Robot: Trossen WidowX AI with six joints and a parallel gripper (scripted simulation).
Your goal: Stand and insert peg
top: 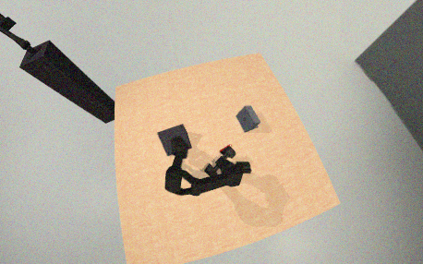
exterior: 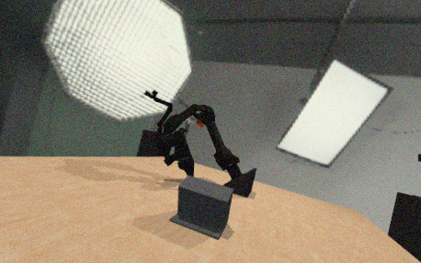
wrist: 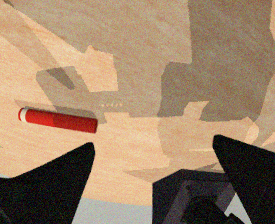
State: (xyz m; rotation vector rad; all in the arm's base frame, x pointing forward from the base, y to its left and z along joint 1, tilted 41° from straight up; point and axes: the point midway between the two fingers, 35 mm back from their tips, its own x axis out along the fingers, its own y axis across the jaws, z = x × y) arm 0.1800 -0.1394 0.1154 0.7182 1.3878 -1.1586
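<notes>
Right now the red peg is 100 mm ahead of my gripper tip, 40 mm to the left of it and 30 mm below it. Also, from my gripper tip: sloped panel (280 mm ahead, 150 mm to the left, 20 mm above).
</notes>
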